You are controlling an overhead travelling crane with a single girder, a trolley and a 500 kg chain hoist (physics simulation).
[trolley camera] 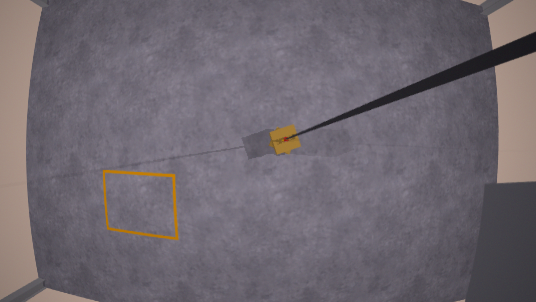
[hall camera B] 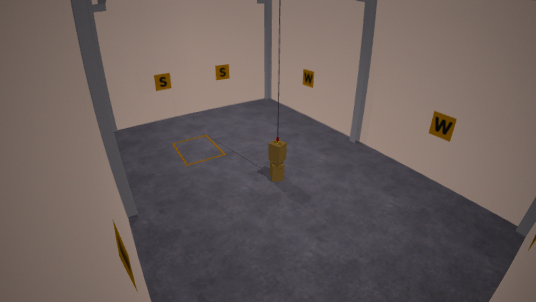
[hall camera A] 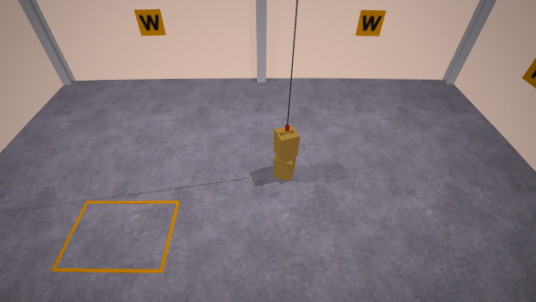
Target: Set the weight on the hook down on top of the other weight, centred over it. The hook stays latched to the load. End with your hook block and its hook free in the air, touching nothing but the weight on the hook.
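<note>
The upper yellow weight point(hall camera A: 286, 147) point(hall camera B: 277, 152) point(trolley camera: 292, 147) hangs upright on my red hook block point(hall camera A: 287, 128) point(hall camera B: 277, 139) point(trolley camera: 286, 139), at its top handle. My hook is latched to it; the latch itself is too small to see. The other yellow weight point(hall camera A: 283, 170) point(hall camera B: 277, 173) stands on the floor directly below. The two are turned differently, and small corners of the lower one stick out at the left and lower edges of the upper one in the trolley view. The views do not show clearly whether the weights touch or a thin gap remains.
An orange outlined square point(hall camera A: 132, 202) point(hall camera B: 180, 155) point(trolley camera: 175, 205) is marked on the floor, apart from the weights. The chain rises from the hook block. Grey columns point(hall camera A: 261, 40) point(hall camera B: 363, 75) stand along the walls. Shadows lie on both sides of the weights.
</note>
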